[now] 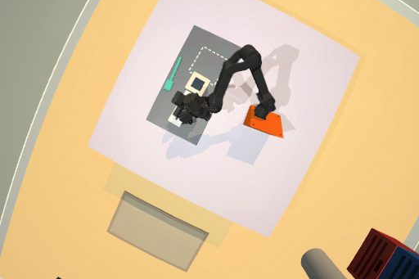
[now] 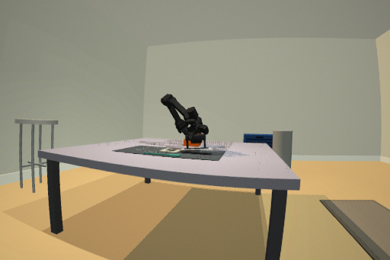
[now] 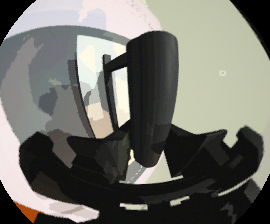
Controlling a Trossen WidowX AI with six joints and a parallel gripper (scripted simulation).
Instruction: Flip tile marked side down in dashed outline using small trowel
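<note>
Now: gripper tip 14 cm to the left of the tile, 7 cm above it and 5 cm past it. The rest, counted from my gripper tip: dark grey mat (13 cm to the right, 9 cm below, 3 cm behind); then teal trowel (12 cm to the right, 11 cm ahead, 7 cm below).
</note>
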